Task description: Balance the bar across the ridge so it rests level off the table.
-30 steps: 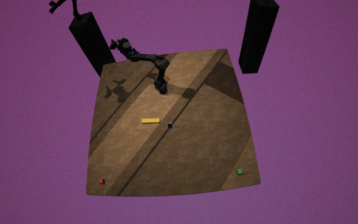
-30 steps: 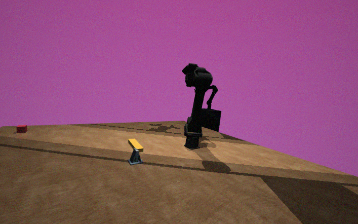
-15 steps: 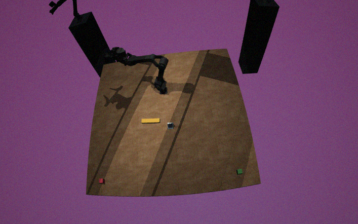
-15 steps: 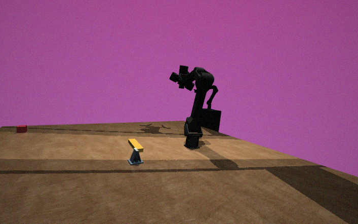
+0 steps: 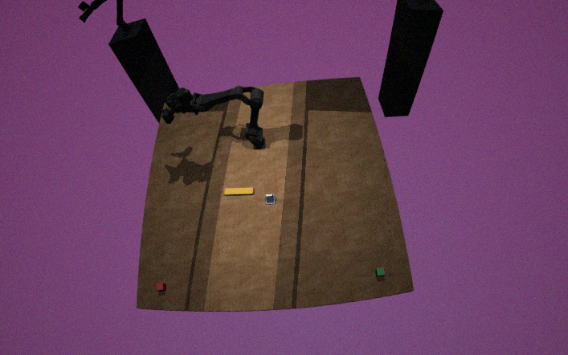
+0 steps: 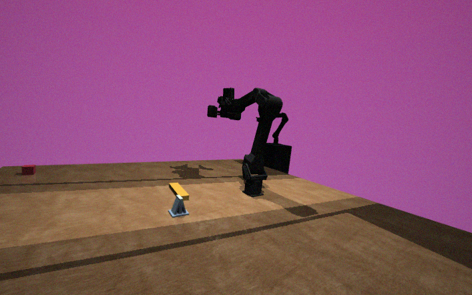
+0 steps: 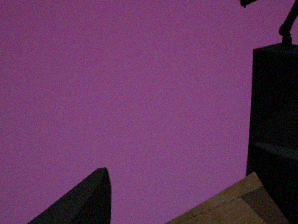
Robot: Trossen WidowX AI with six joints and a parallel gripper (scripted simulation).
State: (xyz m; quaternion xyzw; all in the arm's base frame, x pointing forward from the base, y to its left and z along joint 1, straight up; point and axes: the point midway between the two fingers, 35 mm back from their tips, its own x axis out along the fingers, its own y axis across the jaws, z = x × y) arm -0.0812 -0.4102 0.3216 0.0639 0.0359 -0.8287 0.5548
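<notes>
Right now my gripper tip is 370 mm short of the yellow bar, 330 mm to the right of it and 310 mm above it. Round my gripper tip: green cube 830 mm ahead, 940 mm to the left, 300 mm below; dark blue ridge 420 mm ahead, 490 mm to the left, 290 mm below; red cube 830 mm ahead, 60 mm to the right, 300 mm below.
</notes>
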